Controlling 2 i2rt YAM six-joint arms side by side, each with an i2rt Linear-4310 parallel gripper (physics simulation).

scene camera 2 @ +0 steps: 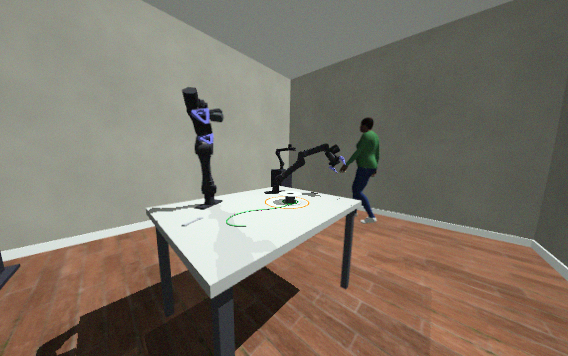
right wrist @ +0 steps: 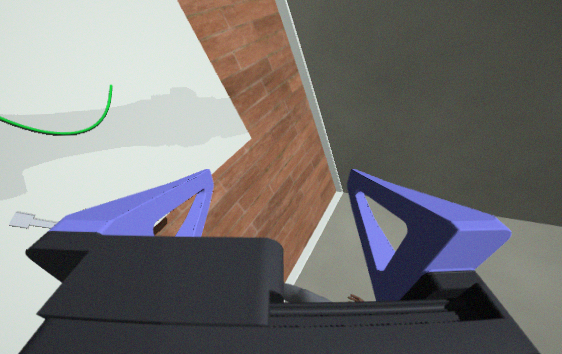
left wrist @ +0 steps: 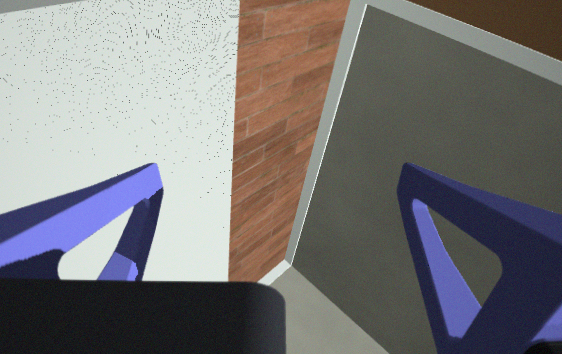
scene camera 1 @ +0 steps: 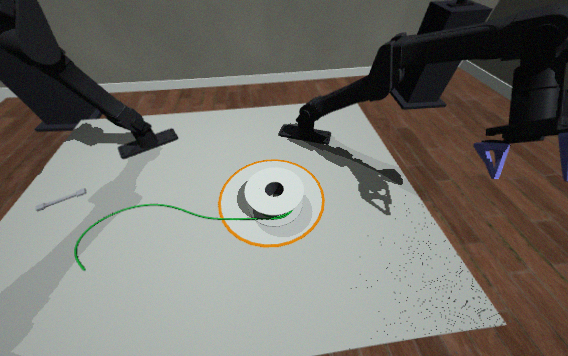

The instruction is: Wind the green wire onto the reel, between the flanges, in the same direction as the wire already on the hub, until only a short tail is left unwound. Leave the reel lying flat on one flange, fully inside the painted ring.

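Pixels of known places: left gripper, between the fingertips: point(scene camera 2: 340, 168) point(left wrist: 280, 176) point(scene camera 1: 526, 180); right gripper, between the fingertips: point(scene camera 2: 209, 134) point(right wrist: 280, 177); left arm's base, origin of its link: point(scene camera 2: 275, 192) point(scene camera 1: 305, 134); right arm's base, origin of its link: point(scene camera 2: 209, 204) point(scene camera 1: 149, 143).
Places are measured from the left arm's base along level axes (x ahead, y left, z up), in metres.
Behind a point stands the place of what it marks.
The white reel point(scene camera 1: 260, 199) {y -0.044, x 0.384, z 0.065 m} point(scene camera 2: 290, 199) {y -0.031, x 0.373, z 0.030 m} lies flat on one flange inside the orange ring point(scene camera 1: 219, 202) {y -0.181, x 0.388, z 0.000 m} point(scene camera 2: 309, 202) {y 0.106, x 0.396, z 0.000 m}. The green wire point(scene camera 1: 155, 204) {y -0.359, x 0.448, z 0.005 m} point(scene camera 2: 227, 220) {y -0.482, x 0.554, z 0.004 m} runs from the hub between the flanges toward the left of scene camera 1 and curls to a free end on the table. That end of the wire point(right wrist: 65, 134) {y -0.484, x 0.563, z 0.004 m} also shows in the right wrist view. My left gripper point(scene camera 1: 531, 178) {y 0.465, x 0.321, z 0.240 m} point(scene camera 2: 340, 167) {y 0.465, x 0.321, z 0.240 m} point(left wrist: 280, 176) {y 0.465, x 0.321, z 0.240 m} is open and empty, high and to the right of the reel. My right gripper point(scene camera 2: 206, 128) {y -0.549, x 0.657, z 0.417 m} point(right wrist: 280, 177) {y -0.549, x 0.657, z 0.417 m} is open and empty, high above the table's left part in scene camera 2.
A small grey bar point(scene camera 1: 61, 199) {y -0.636, x 0.507, z 0.005 m} point(scene camera 2: 192, 221) {y -0.640, x 0.511, z 0.005 m} point(right wrist: 22, 220) {y -0.608, x 0.470, z 0.005 m} with wider ends lies near the wire's free end. A person point(scene camera 2: 369, 150) in a green top stands beyond the table, a hand close to my left gripper in that picture. A dark pedestal point(scene camera 1: 432, 60) stands behind the table.
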